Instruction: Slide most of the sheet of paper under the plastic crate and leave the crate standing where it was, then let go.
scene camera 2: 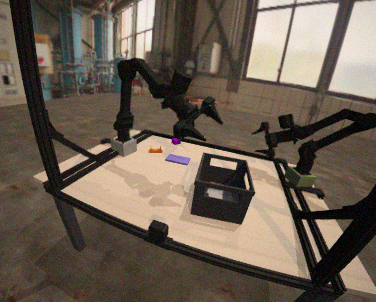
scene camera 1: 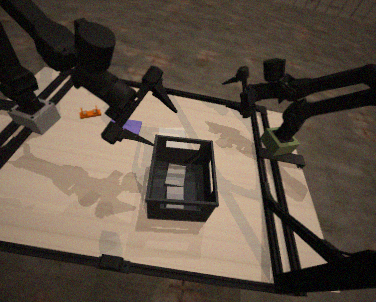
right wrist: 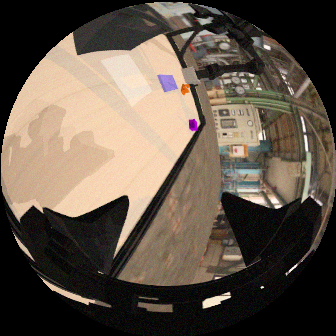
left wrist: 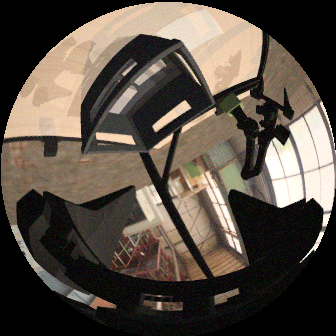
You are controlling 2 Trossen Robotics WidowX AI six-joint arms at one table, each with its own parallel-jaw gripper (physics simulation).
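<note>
The dark plastic crate (scene camera 1: 181, 211) (scene camera 2: 217, 207) (left wrist: 170, 95) (right wrist: 110, 30) stands upright on the table. The pale sheet of paper (scene camera 1: 172, 131) (left wrist: 190, 27) (right wrist: 127, 80) lies flat beside the crate, on its far side in scene camera 1. How much of it is under the crate cannot be told. My left gripper (scene camera 1: 165, 127) (scene camera 2: 213, 131) (left wrist: 184, 192) is open and empty, above the table near the crate's far left corner in scene camera 1. My right gripper (scene camera 1: 233, 97) (scene camera 2: 254, 142) (right wrist: 175, 199) is open and empty, raised near the table's far right corner.
A flat violet block (scene camera 1: 132, 126) (scene camera 2: 178, 159) (right wrist: 167, 82), an orange bracket-like piece (scene camera 1: 90, 113) (scene camera 2: 156, 150) (right wrist: 185, 89) and a purple cube (scene camera 2: 176, 141) (right wrist: 193, 124) lie left of the crate in scene camera 2. Black rails (scene camera 1: 200, 280) edge the table.
</note>
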